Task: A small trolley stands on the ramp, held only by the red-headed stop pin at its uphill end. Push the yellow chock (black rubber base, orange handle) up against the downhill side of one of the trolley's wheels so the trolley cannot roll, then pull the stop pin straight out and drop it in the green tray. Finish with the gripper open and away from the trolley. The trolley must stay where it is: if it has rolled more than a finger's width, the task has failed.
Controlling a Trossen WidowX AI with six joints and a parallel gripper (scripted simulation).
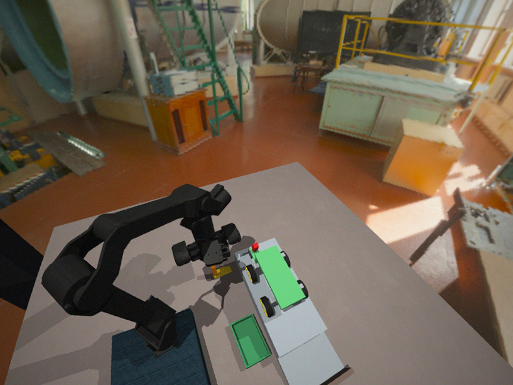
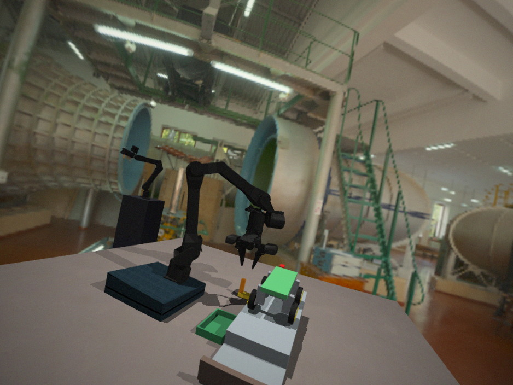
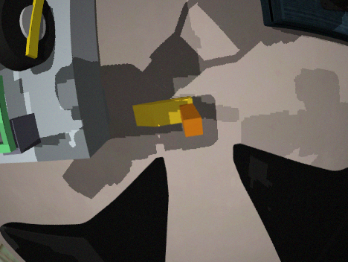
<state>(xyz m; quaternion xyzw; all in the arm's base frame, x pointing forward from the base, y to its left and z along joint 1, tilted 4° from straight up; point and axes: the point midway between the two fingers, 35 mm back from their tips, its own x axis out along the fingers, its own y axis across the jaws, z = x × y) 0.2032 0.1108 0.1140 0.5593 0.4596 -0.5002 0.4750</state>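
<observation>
The yellow chock is 9 cm below my gripper tip and 2 cm ahead of it. Round my gripper tip: grey ramp 17 cm to the right, 12 cm ahead, 6 cm below; then red-headed stop pin 12 cm ahead, 6 cm to the right, 2 cm above; then trolley 17 cm to the right, 12 cm ahead.
</observation>
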